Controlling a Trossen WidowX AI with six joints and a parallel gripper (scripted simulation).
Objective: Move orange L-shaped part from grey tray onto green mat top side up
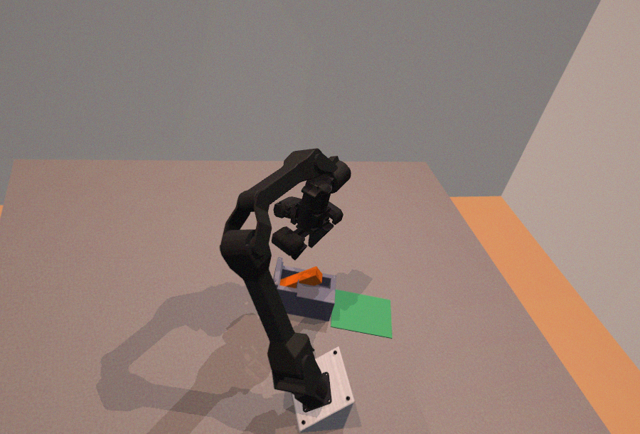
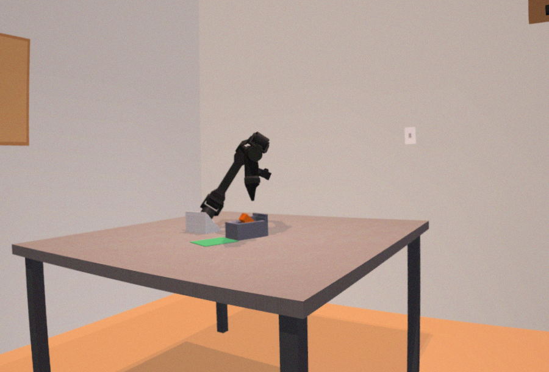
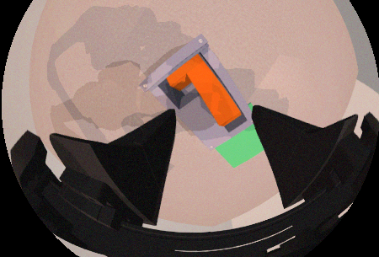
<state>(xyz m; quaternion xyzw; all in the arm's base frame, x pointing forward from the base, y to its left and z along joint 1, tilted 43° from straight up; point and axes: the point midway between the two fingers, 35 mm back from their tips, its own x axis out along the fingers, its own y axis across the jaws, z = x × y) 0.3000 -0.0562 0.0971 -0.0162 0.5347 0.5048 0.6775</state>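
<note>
Right now my gripper tip is 10 mm past the orange L-shaped part and 110 mm above it. From my gripper tip the other things lie so: green mat: 50 mm behind, 170 mm to the right, 160 mm below.
</note>
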